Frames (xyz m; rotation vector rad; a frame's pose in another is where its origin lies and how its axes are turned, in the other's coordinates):
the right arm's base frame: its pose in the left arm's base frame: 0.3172 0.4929 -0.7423 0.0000 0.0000 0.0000
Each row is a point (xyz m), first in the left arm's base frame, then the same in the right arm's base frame.
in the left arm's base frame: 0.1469 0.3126 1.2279
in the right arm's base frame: -0.1703 -0.1803 1.9702
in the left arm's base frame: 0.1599 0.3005 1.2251
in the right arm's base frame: -0.1573 -0.1924 1.9674
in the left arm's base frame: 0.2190 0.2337 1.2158
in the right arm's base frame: -0.0982 -0.2592 1.9581
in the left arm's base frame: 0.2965 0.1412 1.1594
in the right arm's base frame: -0.0207 -0.3517 1.9017
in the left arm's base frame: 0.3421 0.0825 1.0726
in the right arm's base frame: 0.0249 -0.4104 1.8149
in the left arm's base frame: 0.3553 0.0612 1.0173
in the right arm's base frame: 0.0381 -0.4317 1.7596
